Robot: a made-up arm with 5 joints.
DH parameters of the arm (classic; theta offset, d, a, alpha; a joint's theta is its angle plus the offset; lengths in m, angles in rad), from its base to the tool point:
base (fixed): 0 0.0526 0 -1.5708
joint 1: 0 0.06 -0.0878 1.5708
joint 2: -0.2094 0 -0.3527 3.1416
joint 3: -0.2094 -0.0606 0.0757 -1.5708
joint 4: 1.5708 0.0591 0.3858 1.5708
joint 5: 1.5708 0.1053 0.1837 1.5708
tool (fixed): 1.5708 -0.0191 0 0
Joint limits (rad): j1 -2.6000..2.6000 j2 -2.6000..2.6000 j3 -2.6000..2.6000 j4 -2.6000..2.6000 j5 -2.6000..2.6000
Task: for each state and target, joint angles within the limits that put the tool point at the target. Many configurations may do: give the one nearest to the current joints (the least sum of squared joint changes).
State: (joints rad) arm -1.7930 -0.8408 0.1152 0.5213 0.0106
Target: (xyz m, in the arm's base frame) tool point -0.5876 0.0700 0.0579
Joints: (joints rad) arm -0.9403 -0.6909 -0.1165 0.1597 -0.2108
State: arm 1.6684 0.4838 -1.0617 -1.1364 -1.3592
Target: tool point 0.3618 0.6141 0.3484
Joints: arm 1.8236 0.3816 -1.2612 -1.0021 -1.4372
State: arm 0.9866 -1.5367 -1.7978 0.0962 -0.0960
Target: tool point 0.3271 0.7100 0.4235
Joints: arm 0.7378 -0.9714 -2.5348 -0.3102 -0.6990
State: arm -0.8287 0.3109 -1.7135 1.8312 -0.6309
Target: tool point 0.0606 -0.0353 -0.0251
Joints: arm -0.7782 0.3358 -2.1189 2.1465 -0.4778
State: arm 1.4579 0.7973 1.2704 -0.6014 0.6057
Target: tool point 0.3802 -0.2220 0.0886
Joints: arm 1.1546 1.2544 0.5171 -0.3579 0.0284
